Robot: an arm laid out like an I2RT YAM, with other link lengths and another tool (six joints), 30 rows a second.
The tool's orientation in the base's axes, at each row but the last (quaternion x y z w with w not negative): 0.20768, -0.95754, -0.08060, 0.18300; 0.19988, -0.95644, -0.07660, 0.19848; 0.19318, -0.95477, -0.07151, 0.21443; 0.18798, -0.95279, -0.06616, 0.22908; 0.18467, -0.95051, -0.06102, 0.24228; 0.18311, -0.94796, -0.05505, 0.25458
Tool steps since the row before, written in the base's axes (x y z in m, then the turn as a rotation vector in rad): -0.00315, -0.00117, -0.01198, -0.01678, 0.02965, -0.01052; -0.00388, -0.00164, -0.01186, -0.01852, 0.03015, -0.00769; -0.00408, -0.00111, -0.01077, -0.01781, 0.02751, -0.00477; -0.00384, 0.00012, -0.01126, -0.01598, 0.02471, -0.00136; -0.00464, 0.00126, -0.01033, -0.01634, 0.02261, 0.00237; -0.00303, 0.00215, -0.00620, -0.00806, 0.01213, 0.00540
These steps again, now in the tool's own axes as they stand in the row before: -0.00063, -0.00265, 0.01214, -0.00179, 0.03046, 0.01844; -0.00020, -0.00280, 0.01227, 0.00045, 0.03217, 0.01662; -0.00027, -0.00200, 0.01139, 0.00203, 0.03015, 0.01354; -0.00152, -0.00102, 0.01176, 0.00301, 0.02770, 0.00957; -0.00123, 0.00053, 0.01132, 0.00574, 0.02664, 0.00642; -0.00124, 0.00173, 0.00691, 0.00442, 0.01488, -0.00048
